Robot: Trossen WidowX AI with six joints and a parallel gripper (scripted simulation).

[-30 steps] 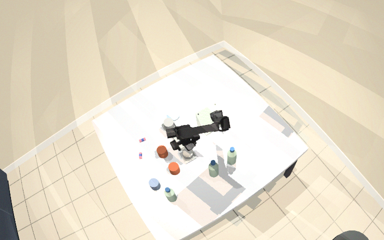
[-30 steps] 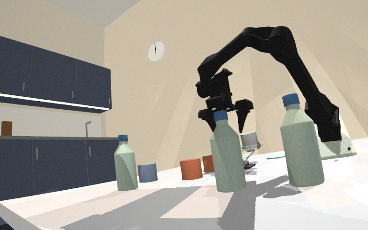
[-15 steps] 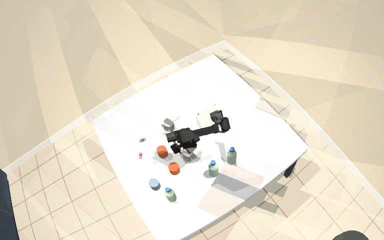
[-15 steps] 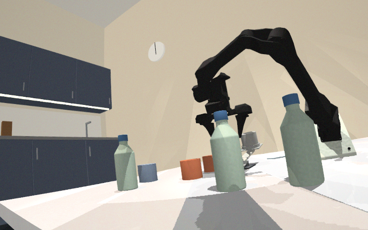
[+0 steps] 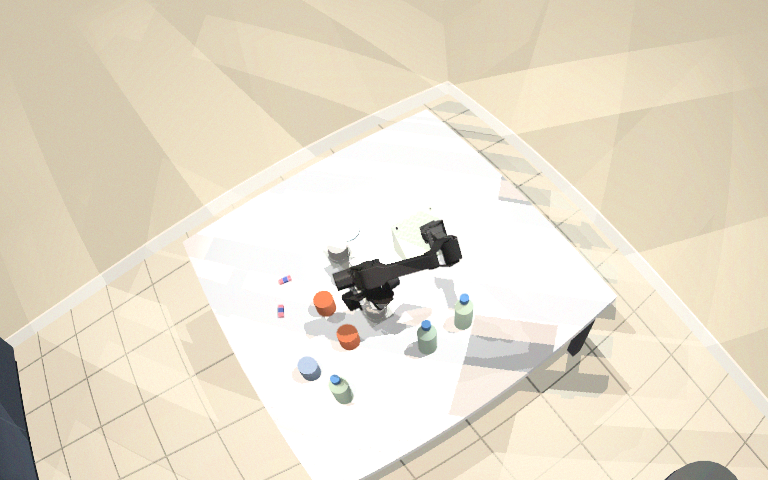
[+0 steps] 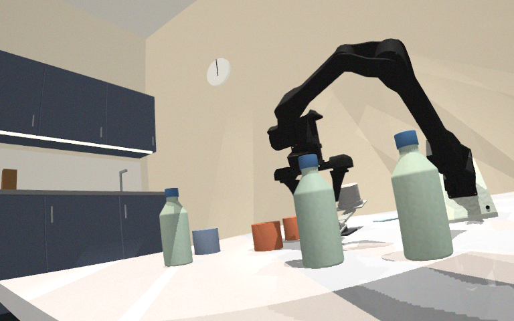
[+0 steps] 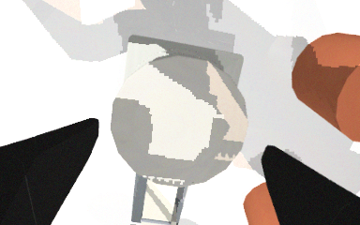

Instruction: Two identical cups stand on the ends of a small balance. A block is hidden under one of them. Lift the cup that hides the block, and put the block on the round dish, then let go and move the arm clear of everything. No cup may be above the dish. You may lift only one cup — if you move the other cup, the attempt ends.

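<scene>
My gripper tip is 5 cm above the grey block. Also, from my gripper tip: blue cup 31 cm ahead, 9 cm to the left, 5 cm below; balance 13 cm to the right, 5 cm below; grey cup 27 cm to the right, 2 cm above.
</scene>
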